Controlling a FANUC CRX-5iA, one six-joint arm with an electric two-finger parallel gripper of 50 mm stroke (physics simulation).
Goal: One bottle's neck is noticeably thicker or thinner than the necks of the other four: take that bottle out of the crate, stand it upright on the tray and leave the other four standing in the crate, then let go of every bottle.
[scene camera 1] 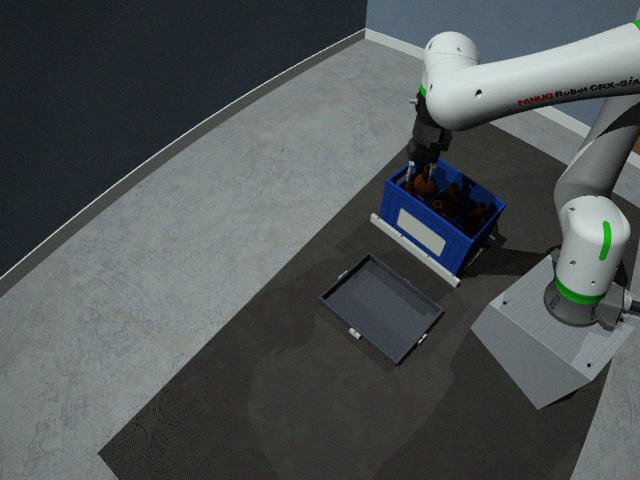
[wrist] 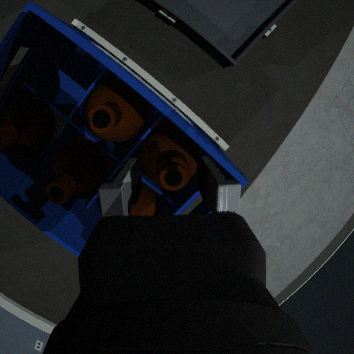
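Where they show: gripper, fingertip midpoint: (scene camera 1: 417, 180) (wrist: 168, 171); arm's base, link origin: (scene camera 1: 573, 302).
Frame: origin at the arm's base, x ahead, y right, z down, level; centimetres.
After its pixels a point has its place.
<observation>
The blue crate (scene camera 1: 387, 205) {x 52.8, y 8.9, z 8.8 cm} (wrist: 225, 168) {x 52.1, y 9.6, z 0.7 cm} holds brown bottles upright in its compartments. My gripper (scene camera 1: 420, 180) {x 47.1, y 11.0, z -2.3 cm} (wrist: 168, 171) {x 47.1, y 11.0, z -2.3 cm} is open at the crate's left end in the scene view. The neck of the corner bottle (scene camera 1: 409, 188) {x 48.7, y 11.7, z 2.1 cm} (wrist: 180, 146) {x 48.6, y 10.6, z 5.9 cm} shows between the spread fingers in the wrist view; I cannot tell how deep they reach. A bottle (scene camera 1: 425, 188) {x 46.0, y 18.9, z 6.8 cm} (wrist: 145, 204) {x 48.3, y 19.0, z 6.6 cm} beside it is partly hidden by my gripper. Others are a front middle bottle (scene camera 1: 437, 205) {x 40.2, y 10.2, z 1.9 cm} (wrist: 129, 125) {x 42.7, y 11.0, z 6.1 cm}, a back middle bottle (scene camera 1: 451, 192) {x 38.7, y 18.5, z 3.6 cm} (wrist: 62, 186) {x 39.0, y 18.7, z 2.0 cm} and a right-end bottle (scene camera 1: 480, 209) {x 29.6, y 16.2, z 2.4 cm} (wrist: 9, 136) {x 30.6, y 17.0, z 3.1 cm}. Neck thickness is hard to compare in shadow. The grey tray (scene camera 1: 379, 297) {x 43.2, y -12.1, z 17.7 cm} (wrist: 240, 25) {x 49.9, y -9.4, z 17.7 cm} holds no bottle.
A pale rail (scene camera 1: 413, 249) {x 41.7, y 5.1, z 16.2 cm} (wrist: 150, 80) {x 42.1, y 5.8, z 15.2 cm} runs along the crate's front, between crate and tray. Small white brackets (scene camera 1: 354, 333) {x 43.6, y -24.3, z 16.9 cm} sit at the tray's edges. The robot's pedestal (scene camera 1: 532, 341) {x 6.7, y -13.5, z 1.7 cm} stands to the right. Divider walls separate the compartments.
</observation>
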